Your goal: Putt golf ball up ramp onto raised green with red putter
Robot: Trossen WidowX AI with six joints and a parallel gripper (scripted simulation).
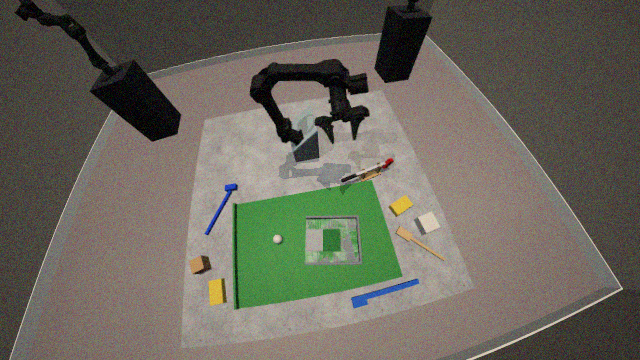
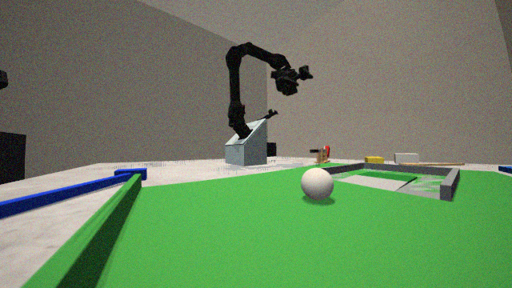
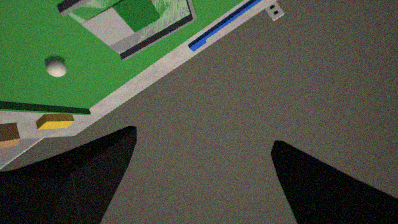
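Now: the red putter 31 cm below my gripper tip, 17 cm to the left of it and 2 cm behind it. Also, from my gripper tip: white block 35 cm to the left, 34 cm below, 32 cm ahead; then wooden stand 33 cm below, 18 cm to the left, 2 cm behind; then white golf ball 35 cm to the right, 34 cm below, 19 cm ahead.
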